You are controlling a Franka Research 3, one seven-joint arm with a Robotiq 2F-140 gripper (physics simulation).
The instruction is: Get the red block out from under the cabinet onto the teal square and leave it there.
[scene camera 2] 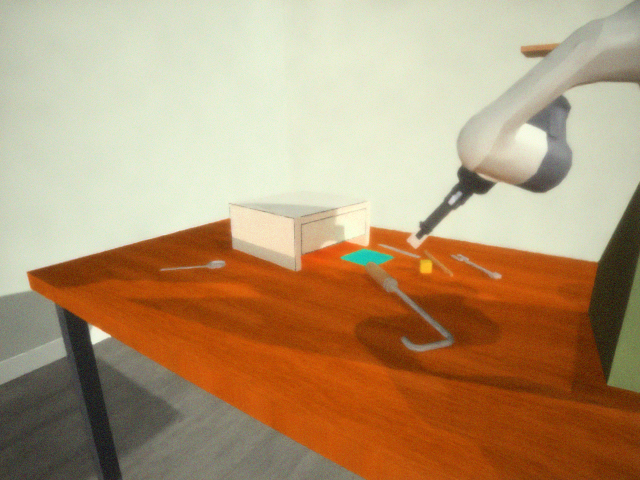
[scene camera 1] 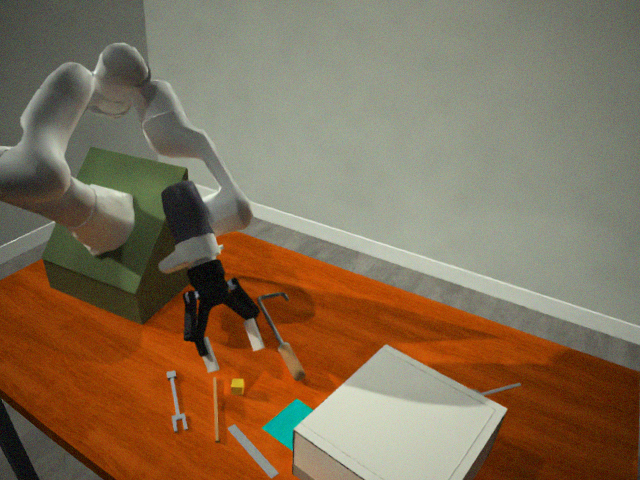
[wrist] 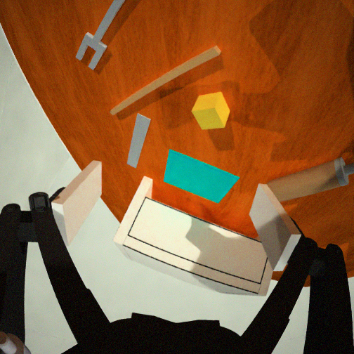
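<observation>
The red block does not show in any view. The white cabinet (scene camera 1: pixel 392 413) (scene camera 2: pixel 266 235) (wrist: pixel 165 225) stands on the table, and its low front opening faces the teal square (scene camera 1: pixel 289 423) (scene camera 2: pixel 367 256) (wrist: pixel 200 176). The square lies flat on the table just in front of the opening, with nothing on it. My gripper (scene camera 1: pixel 233 351) (scene camera 2: pixel 415 240) (wrist: pixel 178 189) is open and empty. It is tilted and hangs above the table near the yellow cube, on the arm's side of the square. The space under the cabinet is mostly hidden.
A hook tool with a wooden handle (scene camera 1: pixel 292 361) (scene camera 2: pixel 381 277) (wrist: pixel 310 180) lies near the square. A yellow cube (scene camera 1: pixel 237 386) (scene camera 2: pixel 425 266) (wrist: pixel 211 111), wooden stick (scene camera 1: pixel 216 413), grey strip (scene camera 1: pixel 252 450) and forked tool (scene camera 1: pixel 175 400) lie nearby. A spoon (scene camera 2: pixel 214 264) lies beside the cabinet.
</observation>
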